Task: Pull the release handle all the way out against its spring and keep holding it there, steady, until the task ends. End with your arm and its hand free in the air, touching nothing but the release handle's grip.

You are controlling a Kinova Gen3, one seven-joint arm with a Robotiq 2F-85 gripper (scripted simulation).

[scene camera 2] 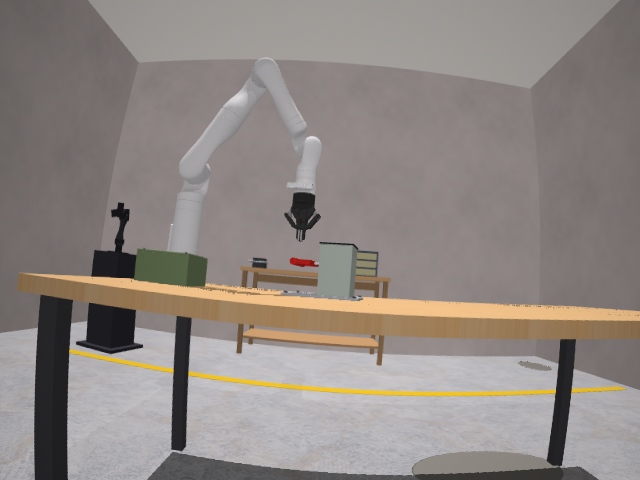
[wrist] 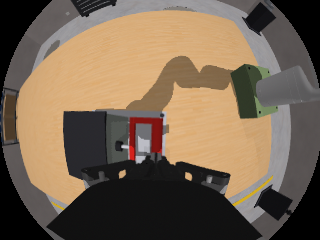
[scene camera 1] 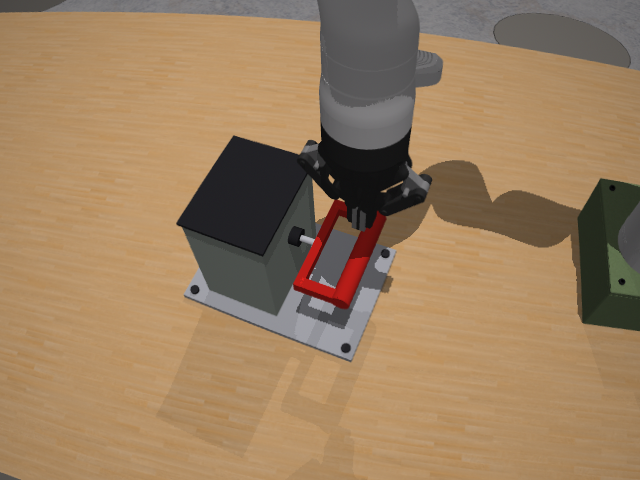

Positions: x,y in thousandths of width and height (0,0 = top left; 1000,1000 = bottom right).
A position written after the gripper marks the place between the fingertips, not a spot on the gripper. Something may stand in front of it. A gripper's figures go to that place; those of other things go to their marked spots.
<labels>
The gripper (scene camera 1: 565,466): 0.58 m from the lens. A grey baseplate (scene camera 1: 473,664) is 0.72 m from the lens. A release handle (scene camera 1: 534,620) is 0.61 m from the lens. The marked spots on the grey baseplate and the release handle are 0.12 m apart.
</labels>
